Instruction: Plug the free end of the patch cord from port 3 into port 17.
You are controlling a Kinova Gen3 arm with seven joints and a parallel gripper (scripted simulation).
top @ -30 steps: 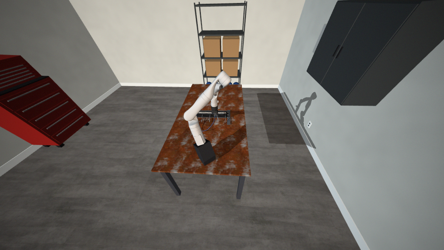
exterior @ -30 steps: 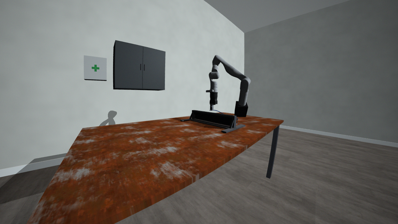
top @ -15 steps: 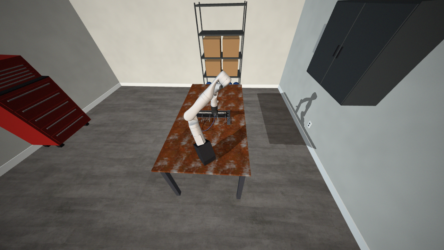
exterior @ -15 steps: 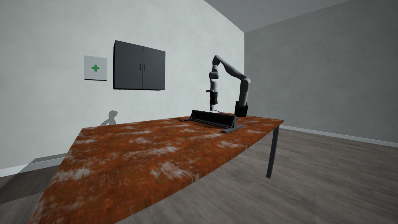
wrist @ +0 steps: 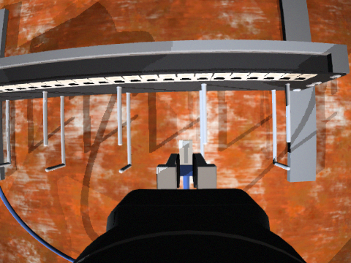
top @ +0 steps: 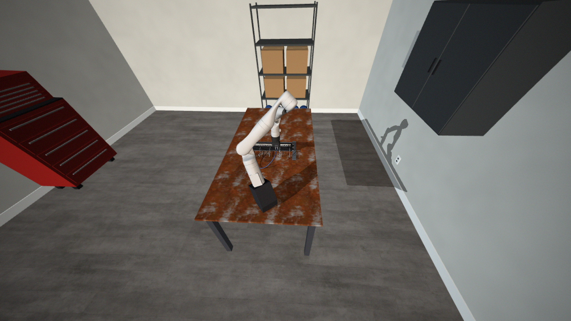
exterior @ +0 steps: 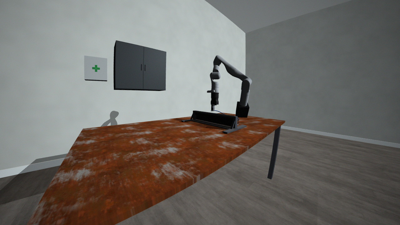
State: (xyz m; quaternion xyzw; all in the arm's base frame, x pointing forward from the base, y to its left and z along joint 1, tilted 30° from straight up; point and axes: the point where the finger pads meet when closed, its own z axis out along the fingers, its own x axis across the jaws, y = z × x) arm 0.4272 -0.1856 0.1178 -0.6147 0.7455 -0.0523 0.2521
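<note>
My gripper is now 10 mm short of the plug and 10 mm above it.
</note>
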